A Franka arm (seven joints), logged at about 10 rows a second.
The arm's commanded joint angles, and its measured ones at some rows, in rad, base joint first. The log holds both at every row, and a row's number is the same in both.
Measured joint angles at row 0:
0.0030 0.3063 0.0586 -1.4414 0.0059 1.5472 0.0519
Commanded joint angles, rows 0 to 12:
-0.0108 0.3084 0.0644 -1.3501 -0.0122 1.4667 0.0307
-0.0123 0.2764 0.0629 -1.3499 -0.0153 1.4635 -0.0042
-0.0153 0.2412 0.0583 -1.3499 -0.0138 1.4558 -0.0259
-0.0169 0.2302 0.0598 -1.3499 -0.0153 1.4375 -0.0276
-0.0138 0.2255 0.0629 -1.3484 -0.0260 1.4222 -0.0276
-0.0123 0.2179 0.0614 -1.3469 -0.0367 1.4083 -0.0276
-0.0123 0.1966 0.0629 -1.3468 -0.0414 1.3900 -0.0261
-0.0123 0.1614 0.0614 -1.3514 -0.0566 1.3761 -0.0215
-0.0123 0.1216 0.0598 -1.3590 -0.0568 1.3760 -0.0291
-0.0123 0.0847 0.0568 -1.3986 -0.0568 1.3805 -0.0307
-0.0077 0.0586 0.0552 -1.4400 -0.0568 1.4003 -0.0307
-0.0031 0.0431 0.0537 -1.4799 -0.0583 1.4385 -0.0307
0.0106 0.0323 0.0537 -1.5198 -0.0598 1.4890 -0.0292
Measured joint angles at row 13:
-0.0019 0.0750 0.0529 -1.4243 -0.0423 1.4235 -0.0180
